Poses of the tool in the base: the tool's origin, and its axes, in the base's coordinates. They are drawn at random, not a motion.
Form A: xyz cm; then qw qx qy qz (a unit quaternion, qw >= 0).
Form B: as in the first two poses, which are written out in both.
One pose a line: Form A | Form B
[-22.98, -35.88, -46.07, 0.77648, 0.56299, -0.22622, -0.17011] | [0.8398, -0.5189, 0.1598, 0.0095, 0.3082, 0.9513, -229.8, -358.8, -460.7]
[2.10, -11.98, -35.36, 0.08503, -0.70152, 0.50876, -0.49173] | [-0.0013, -0.7974, 0.6034, -0.6302, -0.4679, -0.6196, 21.0, -119.8, -353.6]
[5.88, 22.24, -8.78, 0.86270, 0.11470, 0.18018, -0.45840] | [0.5148, -0.7496, -0.4160, 0.8323, 0.5534, 0.0327, 58.8, 222.4, -87.8]
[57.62, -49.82, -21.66, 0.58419, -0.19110, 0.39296, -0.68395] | [-0.2444, -0.9493, -0.1977, 0.6489, -0.0086, -0.7608, 576.2, -498.2, -216.6]
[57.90, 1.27, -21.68, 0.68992, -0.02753, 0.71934, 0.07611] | [-0.0465, 0.0654, -0.9968, -0.1446, 0.9869, 0.0715, 579.0, 12.7, -216.8]
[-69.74, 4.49, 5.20, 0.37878, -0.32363, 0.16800, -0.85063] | [-0.5036, -0.7531, 0.4233, 0.5357, -0.6566, -0.5310, -697.4, 44.9, 52.0]
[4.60, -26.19, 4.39, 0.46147, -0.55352, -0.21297, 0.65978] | [0.0387, 0.8447, -0.5338, -0.3732, -0.4834, -0.7919, 46.0, -261.9, 43.9]
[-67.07, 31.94, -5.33, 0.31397, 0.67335, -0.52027, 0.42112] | [0.1040, -0.4362, 0.8938, -0.9651, -0.2615, -0.0154, -670.7, 319.4, -53.3]
